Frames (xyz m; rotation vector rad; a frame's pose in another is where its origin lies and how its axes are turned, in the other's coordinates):
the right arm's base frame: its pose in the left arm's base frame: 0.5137 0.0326 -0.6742 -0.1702 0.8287 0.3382
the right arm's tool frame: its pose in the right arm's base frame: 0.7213 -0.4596 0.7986 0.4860 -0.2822 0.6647
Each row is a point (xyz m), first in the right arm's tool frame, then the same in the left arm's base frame.
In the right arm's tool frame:
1: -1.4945 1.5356 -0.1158
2: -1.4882 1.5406 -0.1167
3: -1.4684 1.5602 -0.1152
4: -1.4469 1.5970 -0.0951
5: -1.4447 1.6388 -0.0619
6: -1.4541 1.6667 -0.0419
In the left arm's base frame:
1: 0.1196 -0.2313 0.7810
2: 0.1204 -0.2233 0.7819
3: 0.1245 -0.1971 0.7905
4: 0.1356 -0.1644 0.8227
5: 0.1432 -0.1472 0.8727
6: 0.1405 -0.1434 0.9080

